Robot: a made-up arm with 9 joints. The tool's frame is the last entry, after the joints. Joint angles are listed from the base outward.
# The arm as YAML. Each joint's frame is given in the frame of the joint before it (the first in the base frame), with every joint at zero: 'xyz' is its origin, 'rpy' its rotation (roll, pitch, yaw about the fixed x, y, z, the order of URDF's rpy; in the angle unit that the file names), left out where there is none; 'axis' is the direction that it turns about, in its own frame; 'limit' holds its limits. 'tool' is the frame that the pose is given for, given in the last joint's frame.
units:
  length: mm
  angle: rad
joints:
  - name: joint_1
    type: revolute
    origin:
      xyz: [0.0, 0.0, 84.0]
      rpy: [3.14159, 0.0, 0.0]
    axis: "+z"
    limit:
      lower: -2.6
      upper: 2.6
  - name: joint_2
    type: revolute
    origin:
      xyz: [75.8, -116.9, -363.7]
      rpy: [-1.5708, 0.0, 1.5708]
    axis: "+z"
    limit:
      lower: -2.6
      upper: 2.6
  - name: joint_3
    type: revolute
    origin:
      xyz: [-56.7, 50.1, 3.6]
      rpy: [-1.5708, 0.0, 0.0]
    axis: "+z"
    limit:
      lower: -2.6
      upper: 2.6
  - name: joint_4
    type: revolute
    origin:
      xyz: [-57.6, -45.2, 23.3]
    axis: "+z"
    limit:
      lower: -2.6
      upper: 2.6
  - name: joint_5
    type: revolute
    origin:
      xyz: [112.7, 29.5, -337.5]
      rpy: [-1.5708, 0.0, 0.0]
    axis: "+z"
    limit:
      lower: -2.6
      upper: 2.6
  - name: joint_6
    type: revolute
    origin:
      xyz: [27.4, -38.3, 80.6]
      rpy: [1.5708, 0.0, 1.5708]
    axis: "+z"
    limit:
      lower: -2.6
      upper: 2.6
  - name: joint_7
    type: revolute
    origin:
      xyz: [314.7, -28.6, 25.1]
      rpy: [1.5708, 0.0, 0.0]
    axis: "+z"
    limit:
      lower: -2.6
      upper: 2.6
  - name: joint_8
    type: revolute
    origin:
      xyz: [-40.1, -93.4, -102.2]
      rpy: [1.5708, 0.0, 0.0]
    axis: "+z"
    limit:
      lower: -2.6
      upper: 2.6
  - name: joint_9
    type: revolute
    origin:
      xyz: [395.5, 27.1, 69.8]
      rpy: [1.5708, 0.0, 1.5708]
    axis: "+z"
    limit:
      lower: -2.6
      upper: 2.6
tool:
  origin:
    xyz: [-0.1, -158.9, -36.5]
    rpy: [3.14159, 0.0, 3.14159]
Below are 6 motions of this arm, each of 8 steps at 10 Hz.
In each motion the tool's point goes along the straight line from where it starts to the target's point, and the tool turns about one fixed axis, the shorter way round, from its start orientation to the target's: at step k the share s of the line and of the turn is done. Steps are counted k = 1, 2, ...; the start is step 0. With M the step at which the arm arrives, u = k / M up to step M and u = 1 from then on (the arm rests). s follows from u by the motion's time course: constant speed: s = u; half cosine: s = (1 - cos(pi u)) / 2; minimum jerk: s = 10 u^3 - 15 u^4 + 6 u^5.
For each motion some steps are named. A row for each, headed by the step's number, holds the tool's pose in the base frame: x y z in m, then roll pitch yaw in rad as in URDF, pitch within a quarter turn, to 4 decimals.
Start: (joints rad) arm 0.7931 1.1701 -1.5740 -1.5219 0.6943 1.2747 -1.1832 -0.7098 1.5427
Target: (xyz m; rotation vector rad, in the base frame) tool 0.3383 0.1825 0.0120 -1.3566 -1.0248 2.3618
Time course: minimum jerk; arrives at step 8
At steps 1, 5, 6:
1: -0.1048 0.3269 0.4474 -2.1435 0.2763 2.7308
5: 0.2144 0.2229 0.1338 -1.4167 0.5733 2.4345
6: 0.2917 0.1977 0.0578 -1.2336 0.6689 2.3996

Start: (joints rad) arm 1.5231 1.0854 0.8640 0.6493 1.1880 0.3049 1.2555 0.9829 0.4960
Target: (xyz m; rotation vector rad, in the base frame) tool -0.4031 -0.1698 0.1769 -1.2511 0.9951 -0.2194
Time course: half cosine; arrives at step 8
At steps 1, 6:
1: -0.3423 0.1794 0.1880 -2.0081 0.6721 -2.0162
6: -0.3938 -0.1166 0.1786 -1.6400 0.5761 -0.9925

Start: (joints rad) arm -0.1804 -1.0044 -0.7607 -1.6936 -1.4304 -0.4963 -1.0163 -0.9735 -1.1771
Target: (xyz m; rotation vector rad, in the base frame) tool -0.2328 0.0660 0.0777 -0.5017 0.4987 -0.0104
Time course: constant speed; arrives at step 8
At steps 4, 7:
4: -0.4270 0.2730 0.2809 -0.5774 0.8348 -0.6196
7: -0.2814 0.1177 0.1285 -0.5351 0.5638 -0.2525

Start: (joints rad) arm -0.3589 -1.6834 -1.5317 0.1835 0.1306 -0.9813 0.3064 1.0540 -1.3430
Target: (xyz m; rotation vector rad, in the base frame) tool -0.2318 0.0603 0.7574 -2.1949 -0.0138 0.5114
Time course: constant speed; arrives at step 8
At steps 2, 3, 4, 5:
2: -0.2317 0.3185 0.9679 -2.5259 -0.3698 0.4270
3: -0.2318 0.2755 0.9328 -2.4562 -0.2536 0.3699
4: -0.2318 0.2325 0.8977 -2.3948 -0.1341 0.3224
5: -0.2318 0.1894 0.8626 -2.3397 -0.0121 0.2827

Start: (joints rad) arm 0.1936 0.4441 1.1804 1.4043 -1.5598 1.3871 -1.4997 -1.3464 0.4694
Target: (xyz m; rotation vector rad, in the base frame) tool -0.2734 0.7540 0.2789 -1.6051 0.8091 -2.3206
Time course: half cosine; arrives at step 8
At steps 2, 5, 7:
2: -0.4940 0.2236 0.1332 1.5476 -1.0274 2.1282
5: -0.3532 0.5622 0.2262 -0.4827 -1.2410 -2.6238
7: -0.2832 0.7304 0.2724 -1.0758 -0.9684 -2.2845

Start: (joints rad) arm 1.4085 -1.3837 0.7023 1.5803 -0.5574 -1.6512 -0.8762 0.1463 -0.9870
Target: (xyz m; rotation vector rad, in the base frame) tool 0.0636 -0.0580 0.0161 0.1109 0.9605 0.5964
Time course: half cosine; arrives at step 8
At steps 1, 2, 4, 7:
1: 0.5059 -0.0996 0.1129 0.1256 -0.0920 0.6921
2: 0.4561 -0.0949 0.1020 0.1602 0.0140 0.6937
4: 0.2935 -0.0796 0.0664 0.2805 0.3582 0.7258
7: 0.0811 -0.0596 0.0199 0.5094 0.7945 0.8665

